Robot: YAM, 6 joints.
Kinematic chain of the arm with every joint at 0, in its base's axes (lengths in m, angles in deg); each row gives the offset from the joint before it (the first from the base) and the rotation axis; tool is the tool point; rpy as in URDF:
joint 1: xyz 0 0 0.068 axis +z
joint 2: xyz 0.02 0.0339 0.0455 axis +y
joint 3: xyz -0.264 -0.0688 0 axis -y
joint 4: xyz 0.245 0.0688 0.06 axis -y
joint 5: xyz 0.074 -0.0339 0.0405 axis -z
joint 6: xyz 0.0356 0 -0.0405 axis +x
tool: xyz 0 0 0 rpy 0 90 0
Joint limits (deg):
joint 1: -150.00..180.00
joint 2: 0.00..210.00
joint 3: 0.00..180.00
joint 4: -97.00..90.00
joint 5: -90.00..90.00
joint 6: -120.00..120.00
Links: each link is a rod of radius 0.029 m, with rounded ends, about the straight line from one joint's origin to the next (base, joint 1, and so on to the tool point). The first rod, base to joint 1, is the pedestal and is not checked.
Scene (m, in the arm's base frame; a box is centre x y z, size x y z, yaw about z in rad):
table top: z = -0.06
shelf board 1: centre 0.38 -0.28 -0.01 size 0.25 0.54 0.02 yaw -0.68
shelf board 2: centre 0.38 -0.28 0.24 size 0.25 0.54 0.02 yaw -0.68
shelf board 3: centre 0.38 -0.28 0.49 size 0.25 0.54 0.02 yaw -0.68
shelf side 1: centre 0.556 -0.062 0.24 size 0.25 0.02 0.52 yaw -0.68
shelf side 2: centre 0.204 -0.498 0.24 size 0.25 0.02 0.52 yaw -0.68
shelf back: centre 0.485 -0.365 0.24 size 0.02 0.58 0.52 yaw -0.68
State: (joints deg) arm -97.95 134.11 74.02 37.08 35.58 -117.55
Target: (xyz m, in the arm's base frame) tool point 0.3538 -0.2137 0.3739
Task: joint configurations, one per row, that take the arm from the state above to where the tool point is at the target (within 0.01 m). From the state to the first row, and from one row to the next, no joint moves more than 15 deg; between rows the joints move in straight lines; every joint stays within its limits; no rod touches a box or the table.
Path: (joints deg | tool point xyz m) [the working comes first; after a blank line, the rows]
Joints at the target: -28.49 99.96 78.02 42.32 32.32 -117.55
Straight joint move there: touches shelf board 2, shelf side 2.

1: -94.18 121.66 65.56 36.27 33.28 -116.00 | -0.0517 -0.4400 0.1331
2: -90.41 109.20 57.11 35.46 30.98 -114.45 | -0.0212 -0.4047 0.1765
3: -86.64 96.75 48.65 34.65 28.67 -112.90 | 0.0041 -0.3620 0.2089
4: -82.87 84.30 40.19 33.84 26.37 -111.35 | 0.0235 -0.3152 0.2299
5: -79.10 71.85 31.73 33.03 24.07 -109.80 | 0.0367 -0.2674 0.2392
6: -64.76 70.38 35.65 35.23 27.10 -111.74 | 0.1016 -0.2535 0.2728
7: -50.43 68.91 39.56 37.42 30.13 -113.68 | 0.1593 -0.2208 0.3067
8: -36.09 67.44 43.47 39.62 33.16 -115.61 | 0.2042 -0.1730 0.3406
9: -21.76 65.97 47.38 41.82 36.19 -117.55 | 0.2320 -0.1153 0.3739
10: -24.00 77.30 57.59 41.99 34.90 -117.55 | 0.2734 -0.1440 0.3840
11: -26.25 88.63 67.81 42.15 33.61 -117.55 | 0.3147 -0.1771 0.3841
12: -28.49 99.96 78.02 42.32 32.32 -117.55 | 0.3538 -0.2137 0.3739

